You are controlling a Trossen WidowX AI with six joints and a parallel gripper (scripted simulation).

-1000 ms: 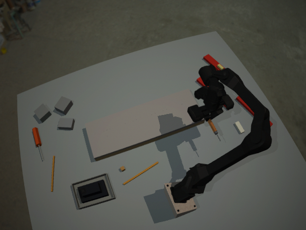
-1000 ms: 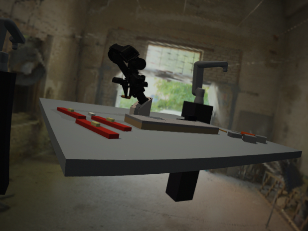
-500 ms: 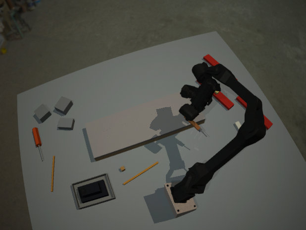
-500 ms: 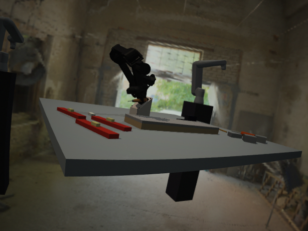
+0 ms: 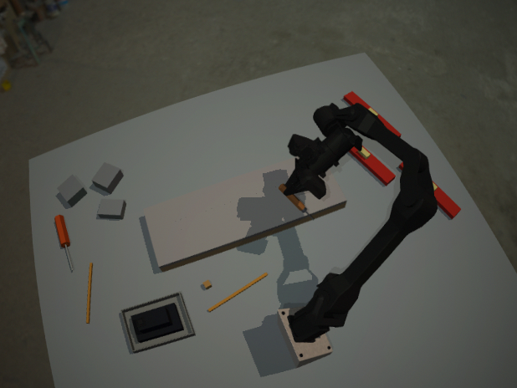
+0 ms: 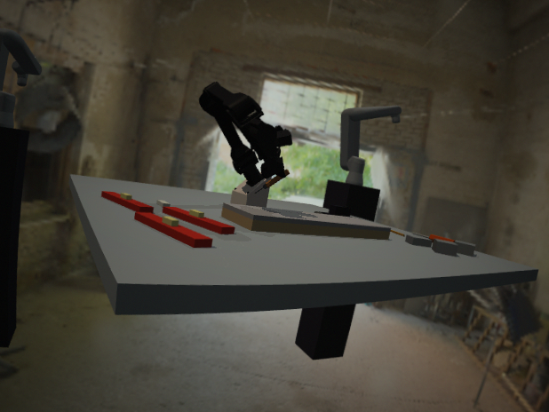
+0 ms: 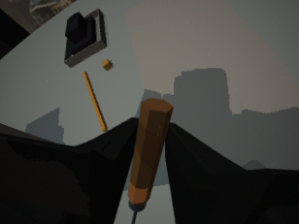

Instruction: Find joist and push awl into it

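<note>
The awl lies 4 cm below my gripper tip, 3 cm to the right of it and 3 cm behind it. The rest, counted from my gripper tip: grey tray: 38 cm to the left, 21 cm behind, 13 cm below; then small white block: 33 cm to the right, 14 cm below, 8 cm behind; then small cube: 23 cm to the left, 14 cm below, 13 cm behind.
</note>
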